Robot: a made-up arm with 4 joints.
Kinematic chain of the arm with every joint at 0, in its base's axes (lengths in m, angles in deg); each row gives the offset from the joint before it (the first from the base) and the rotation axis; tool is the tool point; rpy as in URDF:
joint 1: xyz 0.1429 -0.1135 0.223 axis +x
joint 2: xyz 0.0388 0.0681 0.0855 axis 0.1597 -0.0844 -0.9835
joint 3: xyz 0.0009 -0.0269 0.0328 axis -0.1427 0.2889 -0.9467
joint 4: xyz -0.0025 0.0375 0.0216 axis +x
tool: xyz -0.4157 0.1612 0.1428 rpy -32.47 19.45 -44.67
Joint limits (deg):
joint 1: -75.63..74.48
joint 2: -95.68..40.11
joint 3: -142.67..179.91
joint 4: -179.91..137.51
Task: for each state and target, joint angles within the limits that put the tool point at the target. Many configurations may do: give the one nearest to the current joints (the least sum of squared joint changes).
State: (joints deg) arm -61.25 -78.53 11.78 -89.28
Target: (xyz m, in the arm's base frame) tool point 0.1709 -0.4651 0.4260
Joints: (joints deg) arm -17.98 -95.68 -17.87 -81.28
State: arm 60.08 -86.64 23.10 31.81
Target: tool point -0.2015 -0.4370 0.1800
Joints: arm 73.90 -90.62 28.05 -12.15
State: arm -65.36 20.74 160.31 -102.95
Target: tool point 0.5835 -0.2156 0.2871
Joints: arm -75.63 40.01 144.14 -67.14
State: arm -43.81 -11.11 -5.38 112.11
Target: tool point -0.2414 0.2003 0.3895
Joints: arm -38.58 21.18 2.21 74.14
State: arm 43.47 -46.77 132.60 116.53
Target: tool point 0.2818 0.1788 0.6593
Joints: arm 37.39 -35.70 153.04 127.66
